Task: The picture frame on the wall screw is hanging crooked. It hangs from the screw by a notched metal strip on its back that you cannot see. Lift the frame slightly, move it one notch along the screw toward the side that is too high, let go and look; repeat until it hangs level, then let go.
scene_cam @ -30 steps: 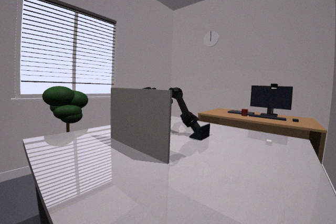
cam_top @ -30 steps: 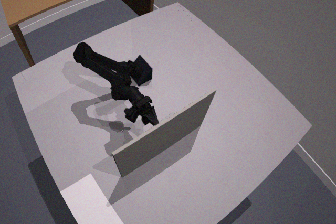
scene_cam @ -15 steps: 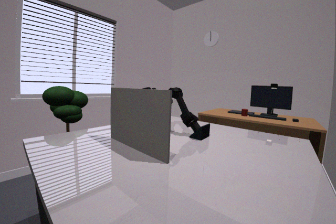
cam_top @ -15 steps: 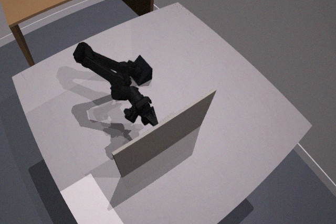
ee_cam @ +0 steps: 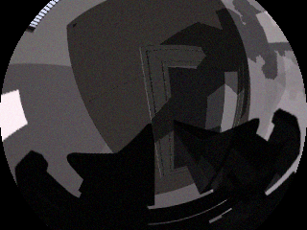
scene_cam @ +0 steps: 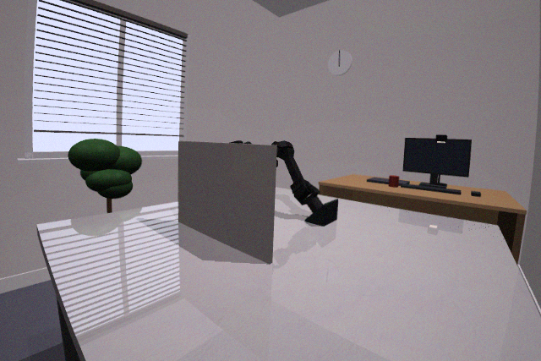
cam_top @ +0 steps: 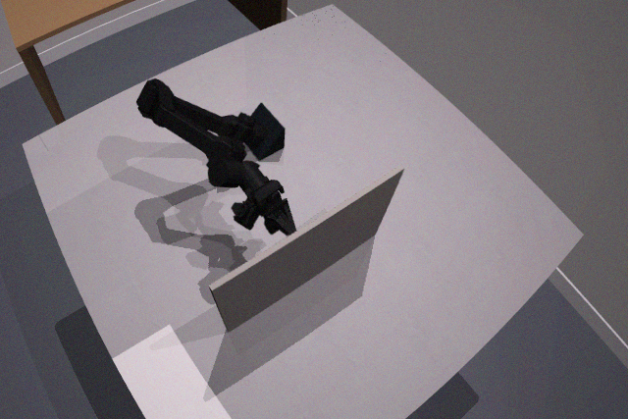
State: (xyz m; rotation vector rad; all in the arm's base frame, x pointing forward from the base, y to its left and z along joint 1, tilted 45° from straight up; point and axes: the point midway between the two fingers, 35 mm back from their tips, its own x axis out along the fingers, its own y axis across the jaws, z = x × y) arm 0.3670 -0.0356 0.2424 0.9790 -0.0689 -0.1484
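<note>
The picture frame lies 1 cm ahead of my gripper tip, 1 cm to the left of it and 5 cm below it. From my gripper tip the other things lie so: beige wall panel (2 cm ahead, 2 cm to the left, 7 cm below).
</note>
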